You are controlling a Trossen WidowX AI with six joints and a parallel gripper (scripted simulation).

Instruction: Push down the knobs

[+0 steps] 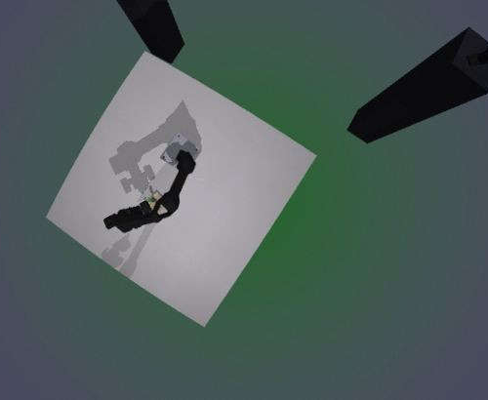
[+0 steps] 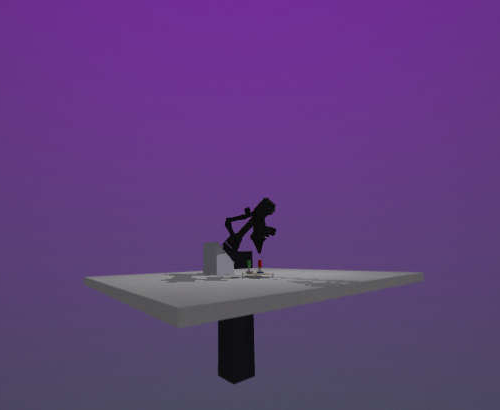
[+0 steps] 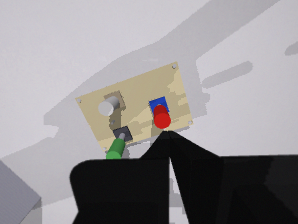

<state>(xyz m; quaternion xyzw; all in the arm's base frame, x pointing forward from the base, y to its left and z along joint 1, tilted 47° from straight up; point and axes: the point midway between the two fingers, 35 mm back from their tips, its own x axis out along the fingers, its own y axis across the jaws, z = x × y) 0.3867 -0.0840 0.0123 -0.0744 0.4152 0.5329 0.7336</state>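
The red knob is 5 cm below my gripper tip. The rest, counted from my gripper tip: white knob (5 cm behind, 4 cm to the left, 7 cm below).
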